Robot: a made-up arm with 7 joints. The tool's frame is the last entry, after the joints.
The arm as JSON. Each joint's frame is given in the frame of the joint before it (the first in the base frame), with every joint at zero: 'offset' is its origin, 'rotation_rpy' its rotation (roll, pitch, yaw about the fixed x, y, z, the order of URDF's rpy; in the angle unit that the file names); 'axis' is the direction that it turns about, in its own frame. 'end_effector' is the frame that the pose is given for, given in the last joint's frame.
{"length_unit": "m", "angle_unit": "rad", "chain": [
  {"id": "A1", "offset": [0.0, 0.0, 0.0], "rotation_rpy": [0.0, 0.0, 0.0], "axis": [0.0, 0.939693, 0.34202]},
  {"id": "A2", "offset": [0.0, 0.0, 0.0], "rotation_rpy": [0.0, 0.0, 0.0], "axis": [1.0, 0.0, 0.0]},
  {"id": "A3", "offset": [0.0, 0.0, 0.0], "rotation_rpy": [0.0, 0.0, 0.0], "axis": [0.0, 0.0, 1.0]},
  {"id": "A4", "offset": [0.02, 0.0, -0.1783], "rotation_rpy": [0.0, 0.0, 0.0], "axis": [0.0, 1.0, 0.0]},
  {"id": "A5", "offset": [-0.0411, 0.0, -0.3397], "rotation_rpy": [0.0, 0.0, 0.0], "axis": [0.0, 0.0, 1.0]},
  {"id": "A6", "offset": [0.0, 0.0, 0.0], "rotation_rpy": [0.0, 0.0, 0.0], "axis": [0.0, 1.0, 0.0]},
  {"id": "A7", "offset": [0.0, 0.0, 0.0], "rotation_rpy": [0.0, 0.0, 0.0], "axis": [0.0, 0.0, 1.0]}
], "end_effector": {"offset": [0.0, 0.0, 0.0], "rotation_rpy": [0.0, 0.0, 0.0]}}
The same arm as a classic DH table. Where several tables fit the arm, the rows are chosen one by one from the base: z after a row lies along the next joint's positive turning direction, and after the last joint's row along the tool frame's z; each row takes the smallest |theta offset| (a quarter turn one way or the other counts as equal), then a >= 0, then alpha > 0; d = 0 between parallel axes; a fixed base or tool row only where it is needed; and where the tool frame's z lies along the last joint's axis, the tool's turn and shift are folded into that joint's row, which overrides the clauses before.
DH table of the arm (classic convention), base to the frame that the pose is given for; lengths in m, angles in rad. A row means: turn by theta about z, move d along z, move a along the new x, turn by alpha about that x. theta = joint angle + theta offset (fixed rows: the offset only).
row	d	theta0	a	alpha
base (fixed)	0.0000	0.0000	0.0000	-1.2218
A1	0.0000	1.5708	0.0000	1.5708
A2	0.0000	1.2218	0.0000	-1.5708
A3	-0.1783	-1.5708	0.0200	-1.5708
A4	0.0000	0.0000	-0.0411	1.5708
A5	-0.3397	0.0000	0.0000	-1.5708
A6	0.0000	0.0000	0.0000	1.5708
A7	0.0000	0.0000	0.0000	0.0000

